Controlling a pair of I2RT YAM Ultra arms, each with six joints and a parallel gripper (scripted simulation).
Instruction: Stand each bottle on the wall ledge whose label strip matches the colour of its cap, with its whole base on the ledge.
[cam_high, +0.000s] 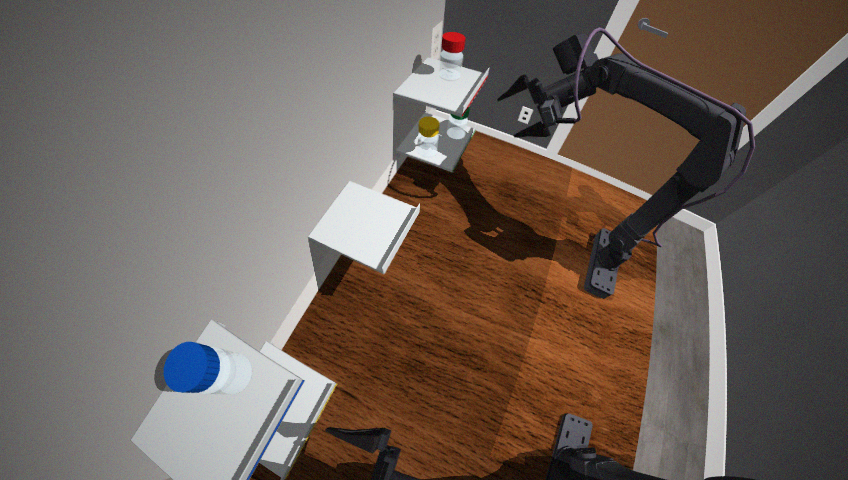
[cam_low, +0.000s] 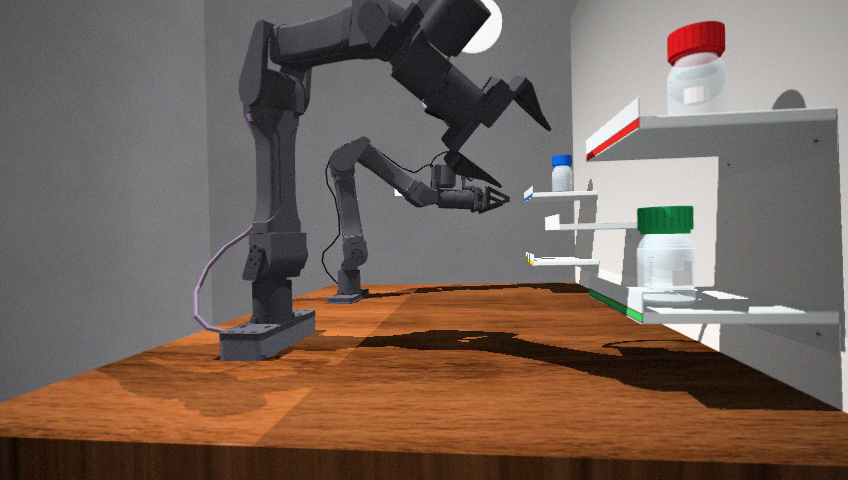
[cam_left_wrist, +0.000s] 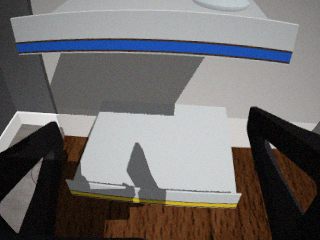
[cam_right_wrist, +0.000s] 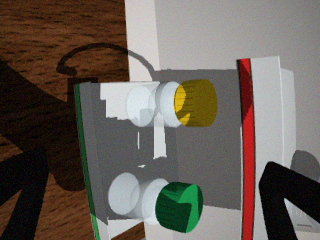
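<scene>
The yellow-capped bottle lies 190 mm ahead of my right hand, 140 mm below it and 10 mm to the left of it. From my right hand the other things lie so: red-capped bottle 180 mm ahead, 90 mm to the right, 50 mm above; green-capped bottle 140 mm below, 140 mm ahead, 100 mm to the right; wall 340 mm to the left, 300 mm ahead, 170 mm above.
</scene>
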